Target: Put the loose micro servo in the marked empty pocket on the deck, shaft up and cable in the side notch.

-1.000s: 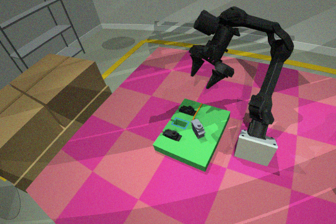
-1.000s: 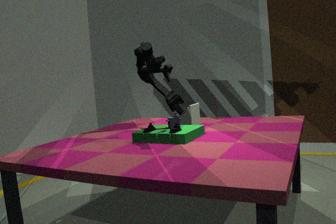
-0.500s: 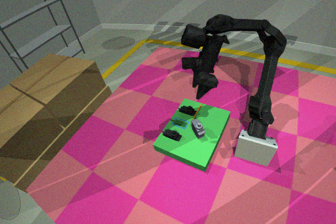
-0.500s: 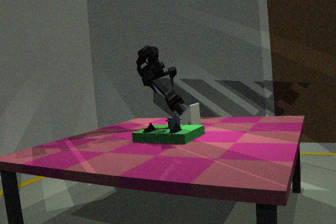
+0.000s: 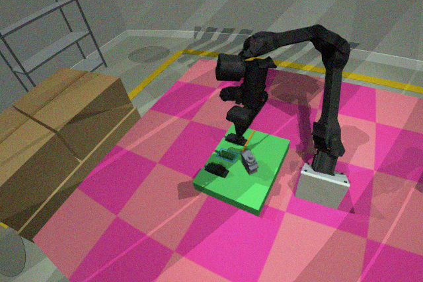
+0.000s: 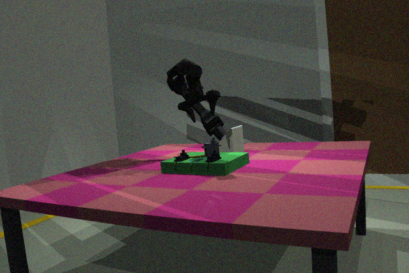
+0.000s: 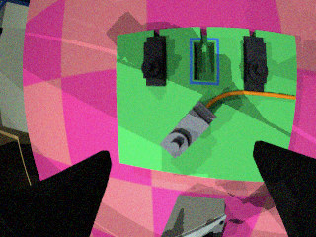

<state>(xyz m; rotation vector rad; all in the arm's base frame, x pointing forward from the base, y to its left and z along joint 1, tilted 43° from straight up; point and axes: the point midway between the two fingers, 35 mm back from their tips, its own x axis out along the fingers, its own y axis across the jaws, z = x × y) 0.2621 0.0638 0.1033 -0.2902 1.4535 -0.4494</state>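
Now: gripper tip 180 mm above the green deck and 30 mm past it.
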